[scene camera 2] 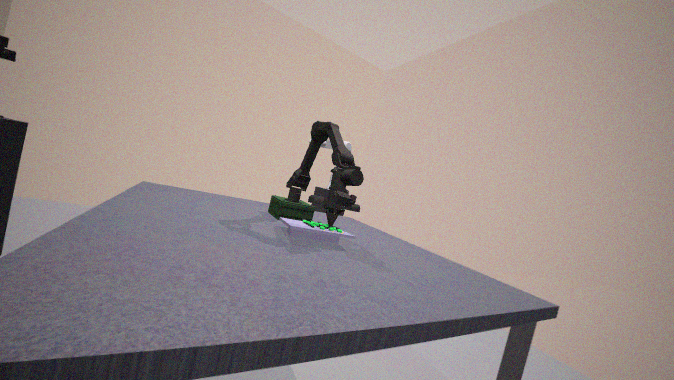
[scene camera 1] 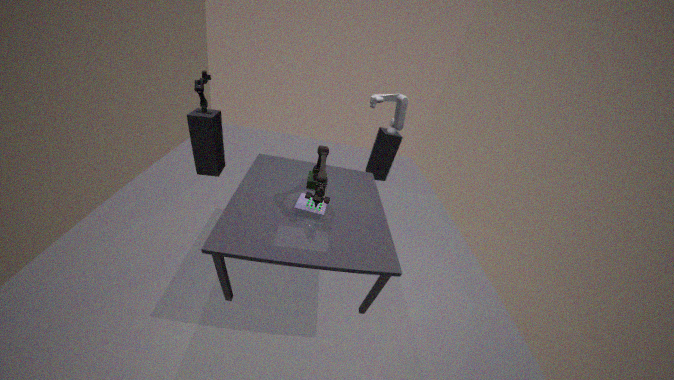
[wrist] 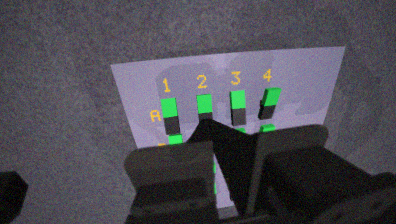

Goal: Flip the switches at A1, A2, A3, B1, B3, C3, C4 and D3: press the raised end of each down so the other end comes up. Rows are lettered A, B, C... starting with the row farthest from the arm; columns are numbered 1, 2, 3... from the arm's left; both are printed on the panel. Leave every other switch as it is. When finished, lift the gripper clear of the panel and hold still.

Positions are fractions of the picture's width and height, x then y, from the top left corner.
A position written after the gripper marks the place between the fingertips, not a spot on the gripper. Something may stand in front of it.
Note:
In view: the gripper (scene camera 2: 0.49,0.60).
The gripper also shows in the wrist view (wrist: 0.52,0.55).

